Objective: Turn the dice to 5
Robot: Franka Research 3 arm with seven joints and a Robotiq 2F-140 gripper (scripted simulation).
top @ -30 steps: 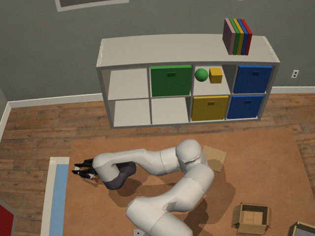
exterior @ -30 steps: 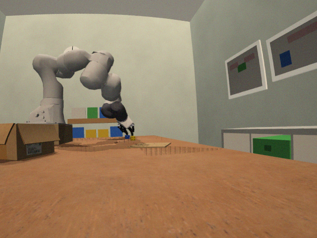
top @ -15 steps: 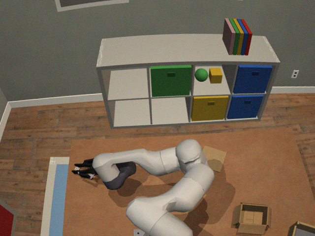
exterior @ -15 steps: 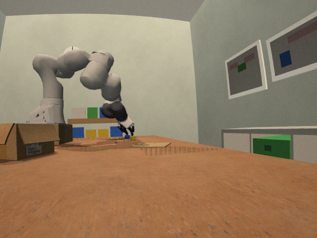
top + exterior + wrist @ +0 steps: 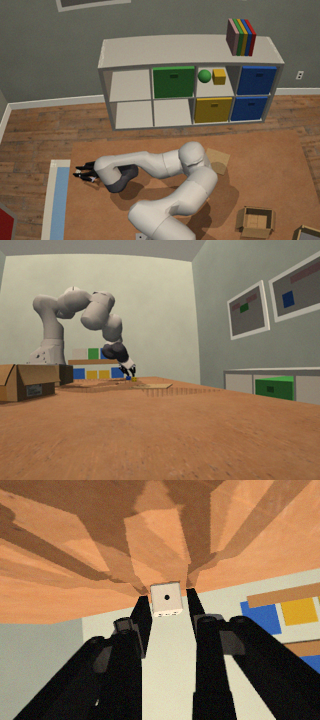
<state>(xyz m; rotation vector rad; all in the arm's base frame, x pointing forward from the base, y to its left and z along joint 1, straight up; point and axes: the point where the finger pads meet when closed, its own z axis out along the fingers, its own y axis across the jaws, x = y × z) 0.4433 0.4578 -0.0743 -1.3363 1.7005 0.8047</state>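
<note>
Now: the white die 2 cm below my hand and 1 cm to the left of it. Also, from my hand: tan mat (75 cm to the right, 7 cm ahead, 3 cm below); yellow die (43 cm to the right, 2 cm below, 1 cm ahead); blue die (27 cm to the right, 2 cm below, 2 cm behind).
</note>
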